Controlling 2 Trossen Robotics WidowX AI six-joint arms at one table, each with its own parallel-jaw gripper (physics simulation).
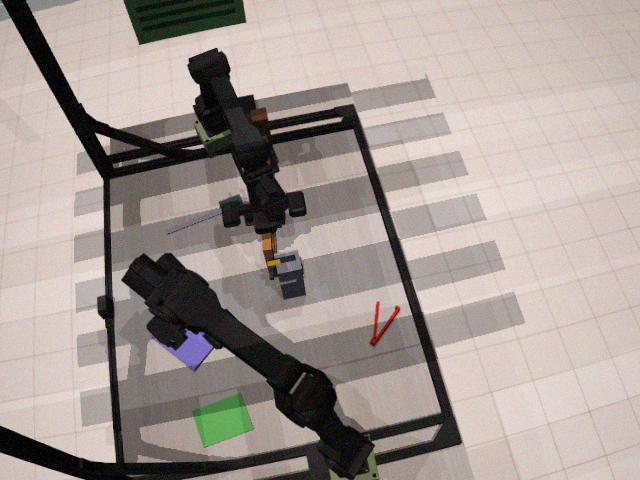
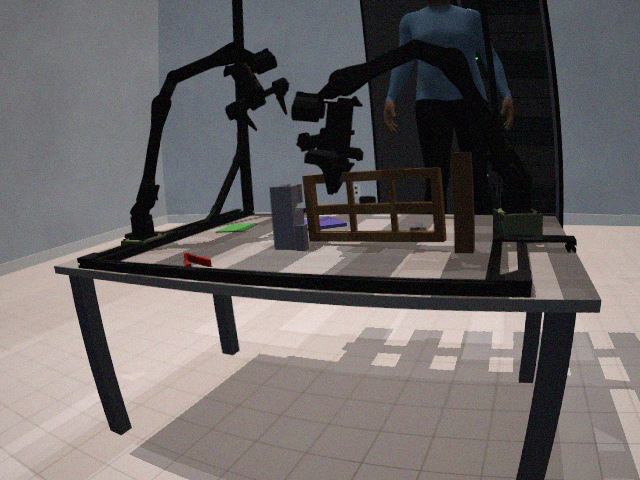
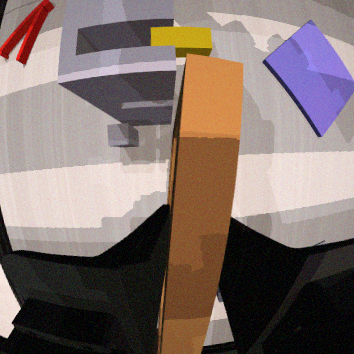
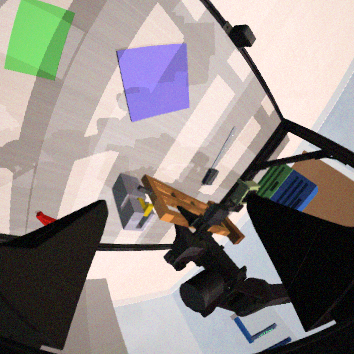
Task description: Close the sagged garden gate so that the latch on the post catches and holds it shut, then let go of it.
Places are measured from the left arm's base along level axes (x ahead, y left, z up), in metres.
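Pixels of known places: left gripper, between the fingertips: [image 2: 332,193] [image 4: 174,208]; right gripper, between the fingertips: [image 2: 271,122] [image 4: 178,204]; left arm's base, origin of its link: [image 1: 215,125] [image 2: 517,211]; right arm's base, origin of its link: [image 1: 351,460] [image 2: 143,237].
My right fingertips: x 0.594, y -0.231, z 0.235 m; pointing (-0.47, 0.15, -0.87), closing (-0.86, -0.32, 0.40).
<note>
For each thing: its middle in the pictures, then the offset to it from my right fingertips. "pt": a spot on its surface instead.
- orange-brown wooden gate, middle of its body: [image 3: 138,263] [image 2: 353,210] [image 1: 281,215] [image 4: 177,213] dx -0.216, dy +0.258, dz -0.216 m
- brown hinge post, a spot on its surface: [image 2: 462,201] pt dx -0.439, dy +0.338, dz -0.195 m
- grey latch post, a spot on its surface: [image 3: 120,10] pt dx -0.060, dy +0.200, dz -0.159 m
- yellow latch, middle of its body: [image 3: 178,61] [image 4: 143,203] [image 1: 275,267] dx -0.082, dy +0.176, dz -0.187 m
- purple square, a spot on its surface: [image 3: 312,77] [image 4: 157,91] pt dx -0.089, dy -0.043, dz -0.289 m
- green square, a spot on its surface: [image 1: 223,419] [image 2: 237,227] pt dx +0.148, dy -0.083, dz -0.297 m
- red V-shaped piece, a spot on its surface: [image 2: 197,259] pt dx +0.110, dy +0.338, dz -0.288 m
- thin screwdriver-like tool, a spot on its surface: [image 4: 210,176] pt dx -0.352, dy +0.165, dz -0.280 m
The orange-brown wooden gate [image 1: 268,243] [image 2: 372,208] [image 3: 210,175] stands upright between the brown hinge post [image 1: 258,114] [image 2: 462,201] and the grey latch post [image 1: 292,284] [image 2: 283,219] [image 3: 120,10] [image 4: 128,189]. Its free end is beside the latch post, close to the yellow latch [image 1: 273,262] [image 3: 181,37] [image 4: 145,206] that juts from the post's slot. Whether they touch is unclear. My left gripper [image 2: 333,188] [image 3: 185,210] is shut on the gate's top rail near its free end, one finger on each side. My right gripper [image 2: 269,120] is open and empty, high above the table.
A purple square [image 1: 193,351] [image 3: 312,77] [image 4: 154,82] lies below my right gripper, and a green square [image 1: 223,419] [image 2: 236,227] lies nearer that arm's base. A red V-shaped piece [image 1: 379,330] [image 2: 197,259] and a thin screwdriver-like tool [image 4: 210,176] lie on the table. Black rails border it.
</note>
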